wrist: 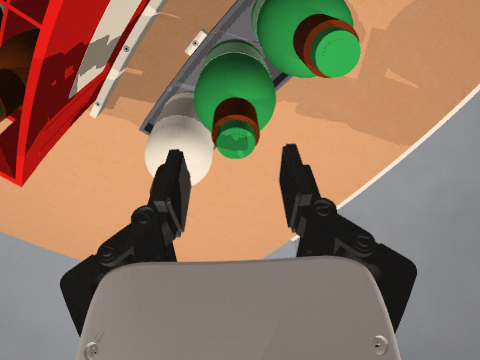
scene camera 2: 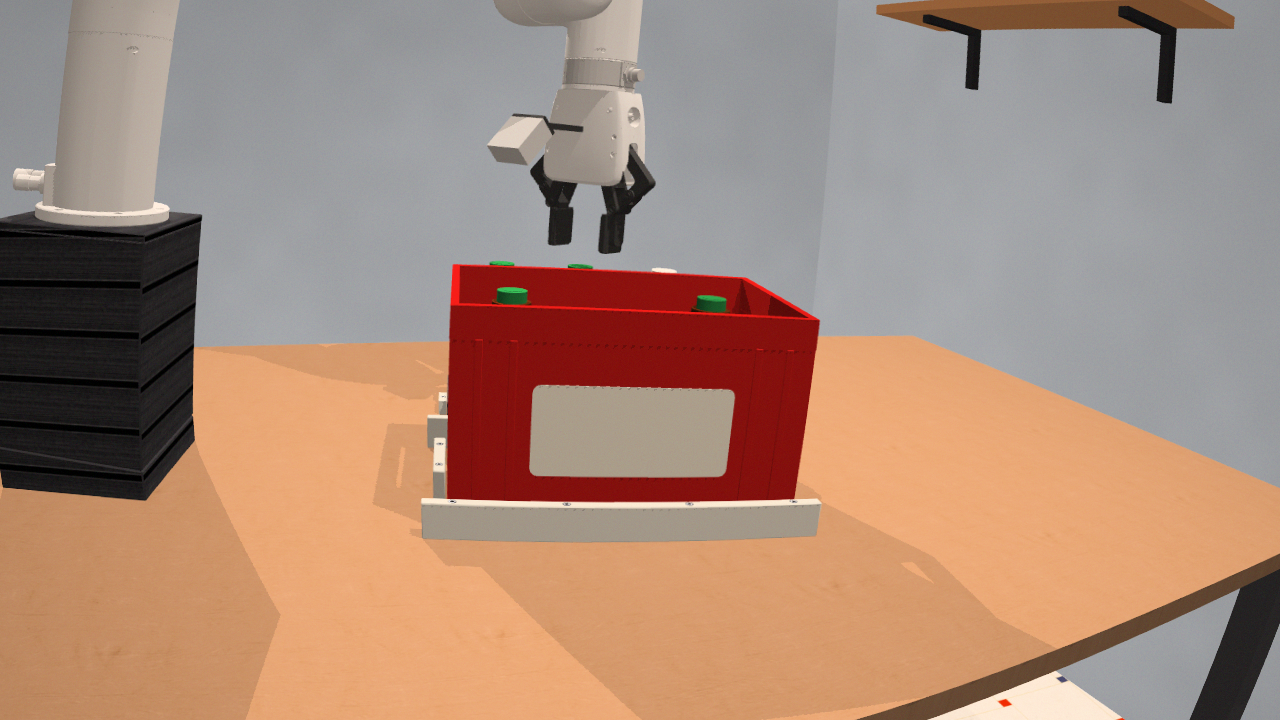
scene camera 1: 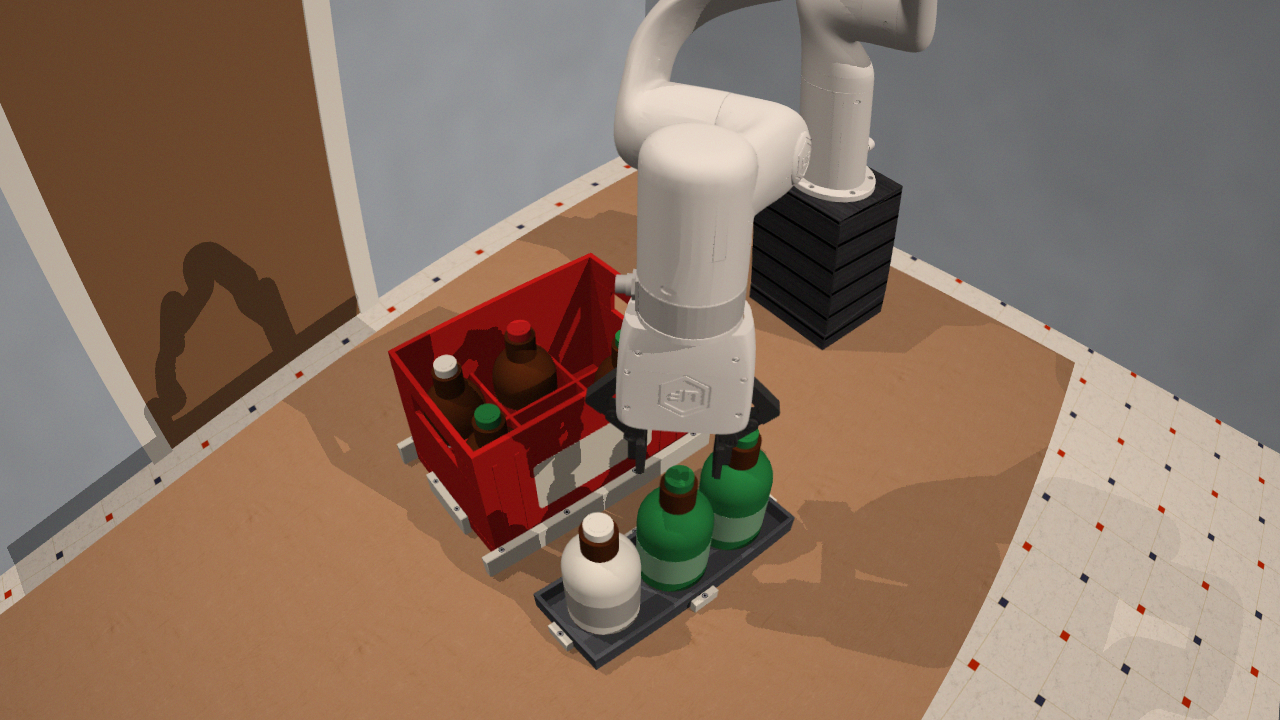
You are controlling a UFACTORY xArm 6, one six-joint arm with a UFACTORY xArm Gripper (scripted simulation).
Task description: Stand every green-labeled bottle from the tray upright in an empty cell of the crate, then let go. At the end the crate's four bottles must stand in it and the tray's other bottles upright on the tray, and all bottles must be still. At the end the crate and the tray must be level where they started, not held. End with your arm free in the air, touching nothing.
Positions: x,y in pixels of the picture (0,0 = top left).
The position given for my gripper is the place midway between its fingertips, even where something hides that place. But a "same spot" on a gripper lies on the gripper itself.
My gripper shows in the wrist view [233,164], in scene camera 2 and in scene camera 1. A crate shows in the wrist view, in scene camera 2 and in scene camera 1 [507,487]. One and the same spot on my gripper: [scene camera 1: 599,396] is [scene camera 2: 650,174]. One and the same spot on the crate: [wrist: 73,55] is [scene camera 2: 623,308].
